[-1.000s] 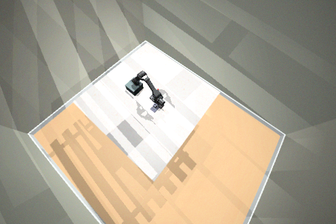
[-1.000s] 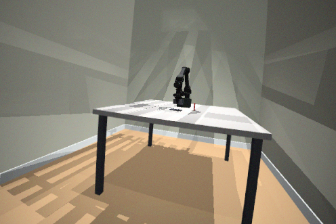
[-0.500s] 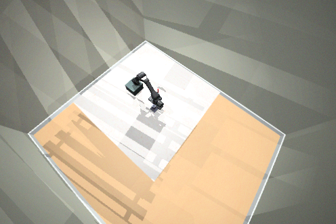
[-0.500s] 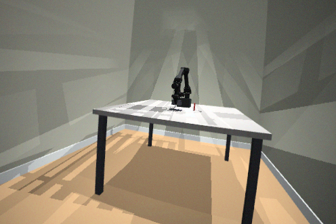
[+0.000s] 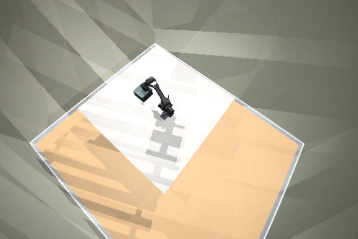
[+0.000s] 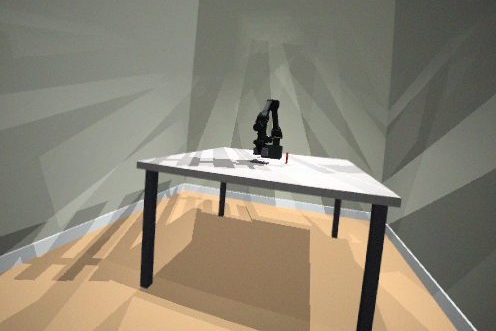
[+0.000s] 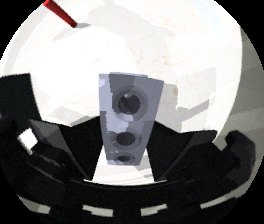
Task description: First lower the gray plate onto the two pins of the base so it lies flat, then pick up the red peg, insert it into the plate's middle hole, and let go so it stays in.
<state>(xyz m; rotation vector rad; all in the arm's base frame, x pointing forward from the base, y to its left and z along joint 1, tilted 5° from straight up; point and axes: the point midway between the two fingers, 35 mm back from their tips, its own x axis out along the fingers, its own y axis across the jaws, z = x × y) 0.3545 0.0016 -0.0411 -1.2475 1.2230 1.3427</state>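
My gripper tip is 5 cm above the base. Round my gripper tip: gray plate: 3 cm above; red peg: 15 cm to the left, 14 cm behind, 2 cm below.
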